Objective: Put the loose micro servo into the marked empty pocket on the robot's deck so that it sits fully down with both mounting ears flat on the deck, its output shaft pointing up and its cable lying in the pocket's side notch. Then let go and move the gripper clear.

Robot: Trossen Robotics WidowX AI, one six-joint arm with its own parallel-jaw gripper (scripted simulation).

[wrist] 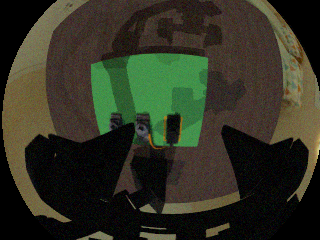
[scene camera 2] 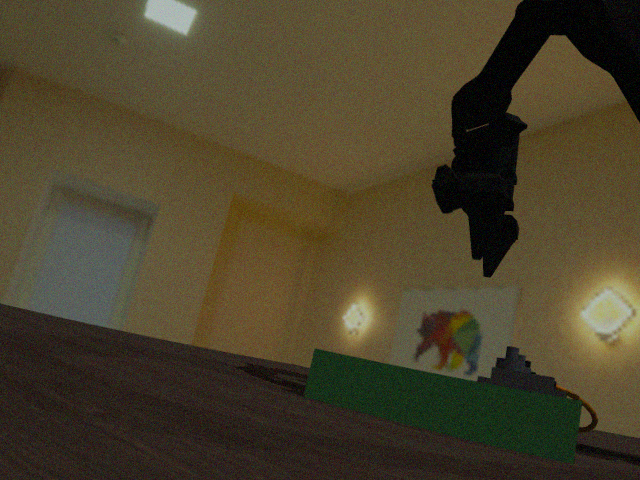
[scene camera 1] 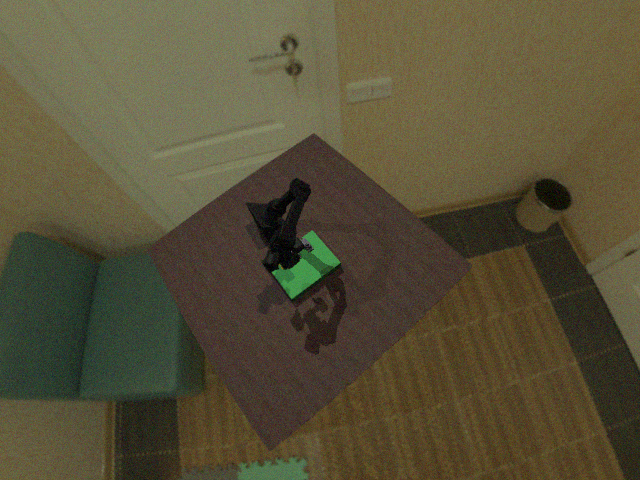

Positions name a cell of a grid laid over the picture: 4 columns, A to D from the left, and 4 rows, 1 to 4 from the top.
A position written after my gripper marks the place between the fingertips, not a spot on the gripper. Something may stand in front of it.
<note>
My gripper (scene camera 2: D3) is open, with nothing in its grasp. Further things: a green deck (scene camera 2: C4).
My gripper shows as well in the wrist view (wrist: C3). The green deck is seen too in the wrist view (wrist: C2) and in scene camera 1 (scene camera 1: B3).
</note>
